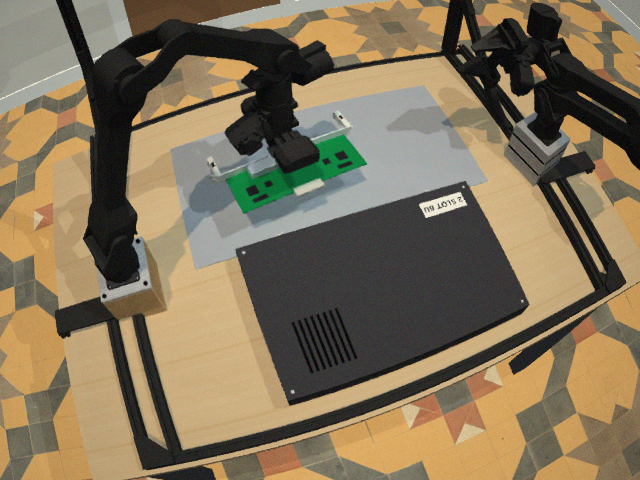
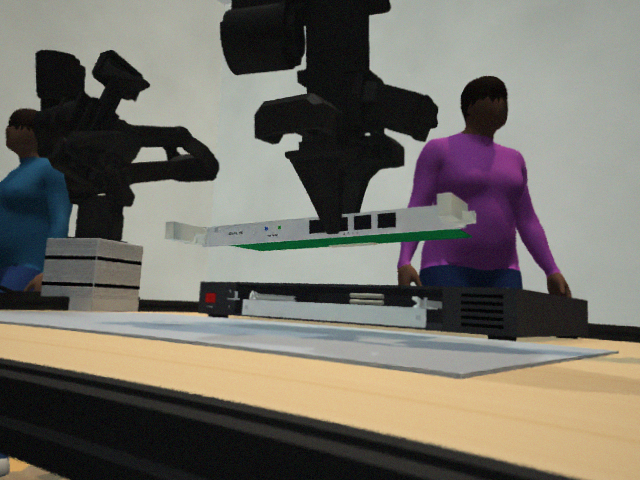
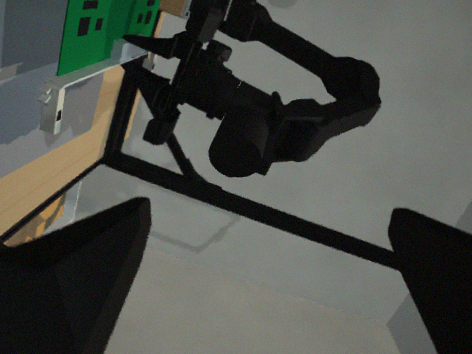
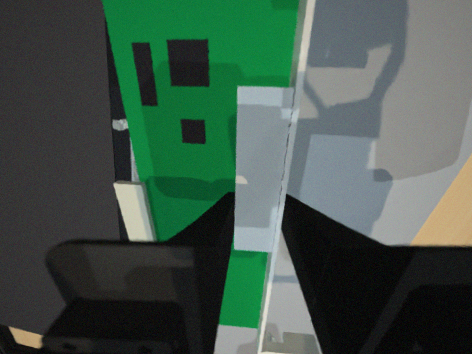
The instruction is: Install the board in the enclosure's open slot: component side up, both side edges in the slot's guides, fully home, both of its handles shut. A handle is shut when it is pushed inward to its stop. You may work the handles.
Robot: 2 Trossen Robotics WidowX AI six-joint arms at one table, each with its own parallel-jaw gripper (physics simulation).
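Where they show: left gripper, fingertip midpoint: (image 1: pixel 464 59) (image 2: pixel 136 108) (image 3: pixel 272 216); right gripper, fingertip midpoint: (image 2: pixel 340 234) (image 3: pixel 120 46) (image 4: pixel 256 199); left arm's base, origin of the base link: (image 1: pixel 544 131) (image 2: pixel 97 242); right arm's base, origin of the base link: (image 1: pixel 121 268).
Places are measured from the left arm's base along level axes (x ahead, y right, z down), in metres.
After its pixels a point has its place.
Observation:
The green board (image 1: pixel 279 192) {y 0.176, x 0.536, z 0.018 m} (image 2: pixel 289 245) {y 0.182, x 0.427, z 0.025 m} (image 3: pixel 75 55) {y 0.212, x 0.394, z 0.026 m} (image 4: pixel 260 40) {y 0.237, x 0.577, z 0.017 m} hangs component side up above the mat, in front of and higher than the enclosure (image 1: pixel 387 273) {y -0.028, x 0.467, z 0.060 m} (image 2: pixel 547 312) {y 0.057, x 0.670, z 0.080 m} (image 4: pixel 55 150) {y 0.065, x 0.532, z 0.060 m}. Its rear connector (image 1: pixel 309 187) {y 0.154, x 0.492, z 0.015 m} (image 4: pixel 134 211) {y 0.157, x 0.498, z 0.015 m} faces the enclosure. The board's handles (image 1: pixel 213 166) {y 0.283, x 0.605, z 0.003 m} (image 1: pixel 341 119) {y 0.251, x 0.354, z 0.015 m} (image 2: pixel 178 230) {y 0.270, x 0.354, z 0.022 m} (image 2: pixel 452 207) {y 0.304, x 0.608, z 0.012 m} stick out from the faceplate ends. My right gripper (image 2: pixel 342 221) {y 0.231, x 0.499, z 0.021 m} (image 3: pixel 120 46) {y 0.231, x 0.499, z 0.021 m} (image 4: pixel 256 199) {y 0.231, x 0.499, z 0.021 m} is shut on the faceplate's middle. The open slot (image 2: pixel 320 292) is the dark gap above a filled lower slot. My left gripper (image 1: pixel 471 55) {y 0.134, x 0.173, z -0.159 m} (image 3: pixel 272 216) {y 0.134, x 0.173, z -0.159 m} is open and empty, far from the board.
A pale faceplate (image 2: pixel 330 312) {y 0.097, x 0.443, z 0.093 m} fills the enclosure's lower slot. The grey-blue mat (image 1: pixel 444 160) {y 0.113, x 0.188, z 0.107 m} (image 2: pixel 454 361) {y 0.423, x 0.627, z 0.107 m} lies before the enclosure's slot side. Black frame rails (image 1: pixel 361 408) {y -0.185, x 0.630, z 0.095 m} edge the table. The left arm's block mount (image 1: pixel 535 149) {y -0.016, x 0.050, z 0.016 m} (image 2: pixel 93 273) {y 0.050, x 0.047, z 0.053 m} stands beside the mat.

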